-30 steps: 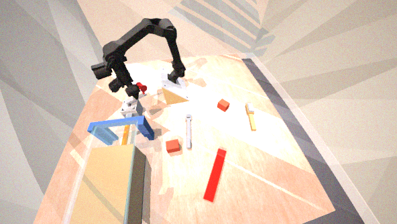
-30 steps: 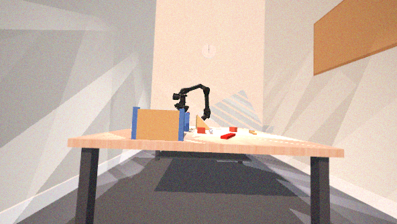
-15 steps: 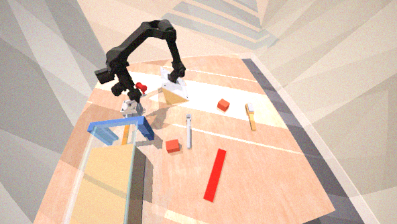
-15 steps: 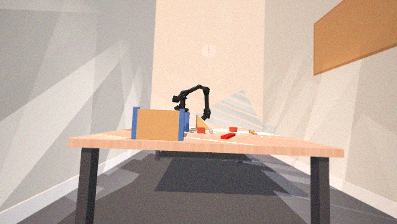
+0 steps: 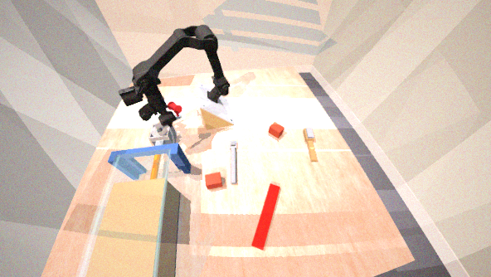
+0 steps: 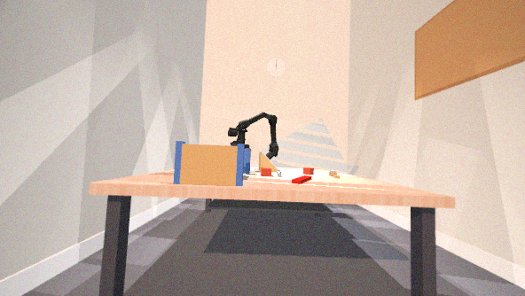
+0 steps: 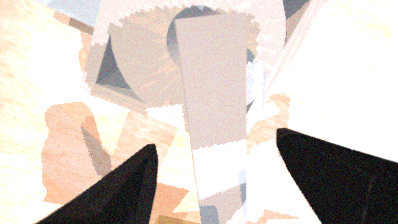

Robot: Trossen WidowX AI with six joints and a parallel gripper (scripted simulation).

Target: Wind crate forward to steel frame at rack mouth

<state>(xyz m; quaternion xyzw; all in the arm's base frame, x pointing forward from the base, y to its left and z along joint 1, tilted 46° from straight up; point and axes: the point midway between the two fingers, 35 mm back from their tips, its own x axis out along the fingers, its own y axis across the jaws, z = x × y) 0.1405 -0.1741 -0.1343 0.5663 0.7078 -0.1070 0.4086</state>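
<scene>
My gripper tip is now 2 cm below the grey crank arm, 1 cm to the right of it and 1 cm past it. Round my gripper tip: blue steel frame (18 cm ahead, 5 cm to the right, 1 cm above); grey winch (7 cm below, 5 cm to the right, 1 cm ahead); red grip (5 cm to the left, 4 cm above, 3 cm behind).
</scene>
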